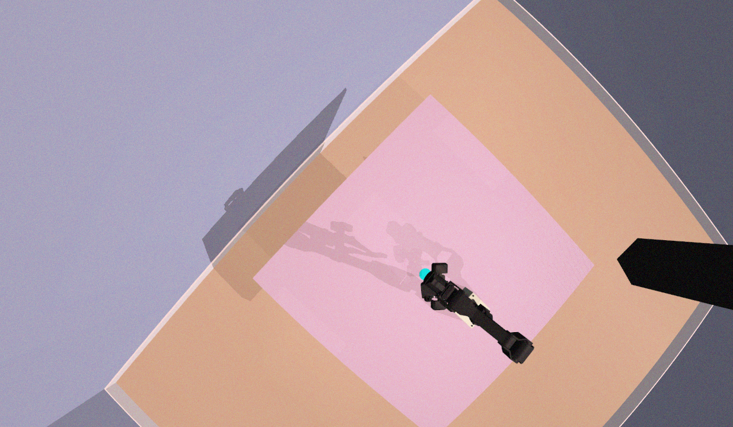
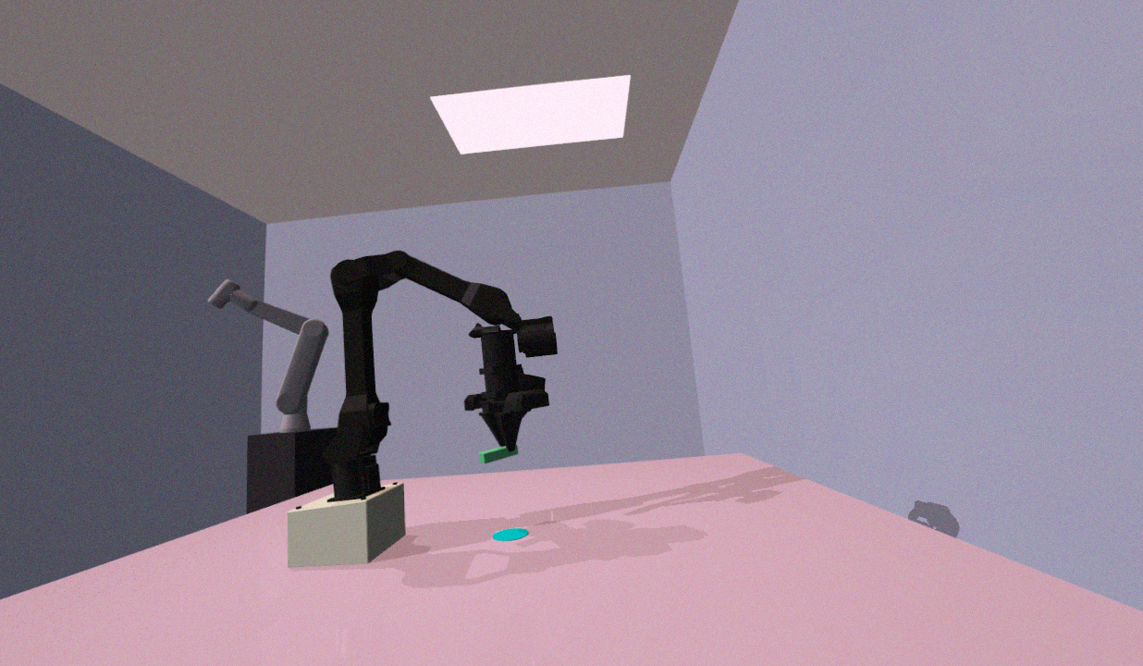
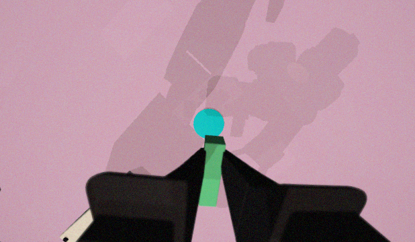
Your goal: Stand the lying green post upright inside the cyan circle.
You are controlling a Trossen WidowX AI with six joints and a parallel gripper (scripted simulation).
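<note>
Now: the cyan circle 14 cm below my gripper tip. The rest, counted from my gripper tip: green post: 1 cm behind, 2 cm to the right.
</note>
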